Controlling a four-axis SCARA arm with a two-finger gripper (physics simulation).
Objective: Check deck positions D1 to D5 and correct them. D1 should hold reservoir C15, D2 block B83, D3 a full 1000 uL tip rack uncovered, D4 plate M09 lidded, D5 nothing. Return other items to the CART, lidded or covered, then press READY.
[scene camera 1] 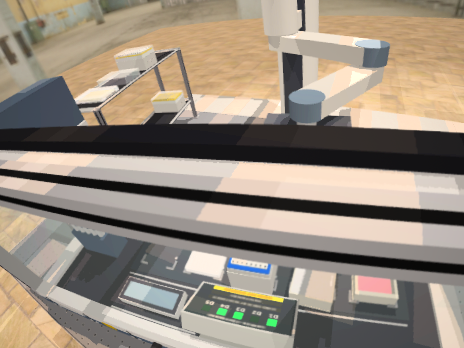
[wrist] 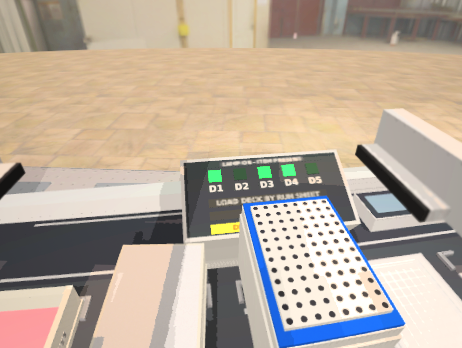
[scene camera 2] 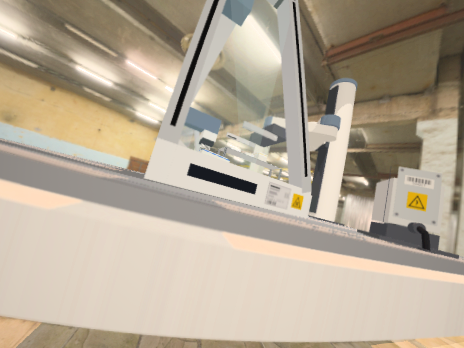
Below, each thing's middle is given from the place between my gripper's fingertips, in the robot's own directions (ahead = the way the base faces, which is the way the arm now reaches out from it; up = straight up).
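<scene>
I find the pink-topped plate (wrist: 55, 309) 20 cm below my hand, 17 cm to the left of it and 2 cm behind it; going by their middles, of the things named here the plate is the nearest to my hand. The trough (wrist: 379, 210) is 20 cm below my hand, 21 cm ahead of it and 26 cm to the right of it. Then there is the white box with green button (scene camera 2: 382, 187), a good way below my hand, far behind it and far to the left of it.
</scene>
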